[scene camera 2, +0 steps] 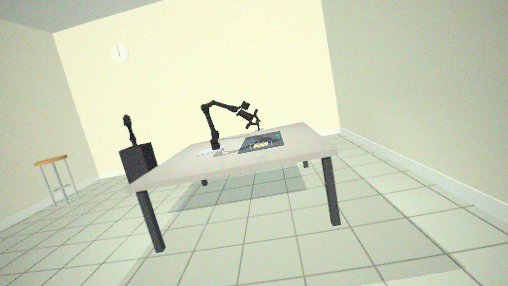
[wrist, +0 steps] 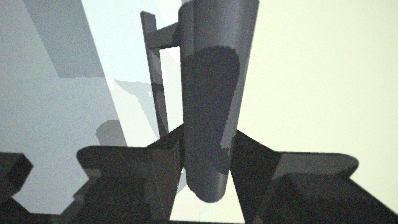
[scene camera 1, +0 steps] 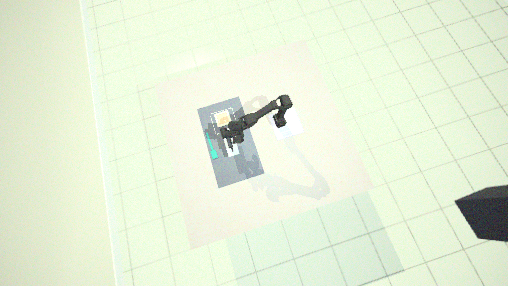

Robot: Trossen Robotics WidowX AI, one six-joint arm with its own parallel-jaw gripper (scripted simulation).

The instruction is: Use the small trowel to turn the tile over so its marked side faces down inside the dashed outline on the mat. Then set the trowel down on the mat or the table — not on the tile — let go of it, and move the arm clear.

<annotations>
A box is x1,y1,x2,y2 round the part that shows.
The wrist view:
my gripper: 205,124 [0,123,397,223]
grey rack-like block: 162,70 [82,0,259,203], held by my gripper
</annotations>
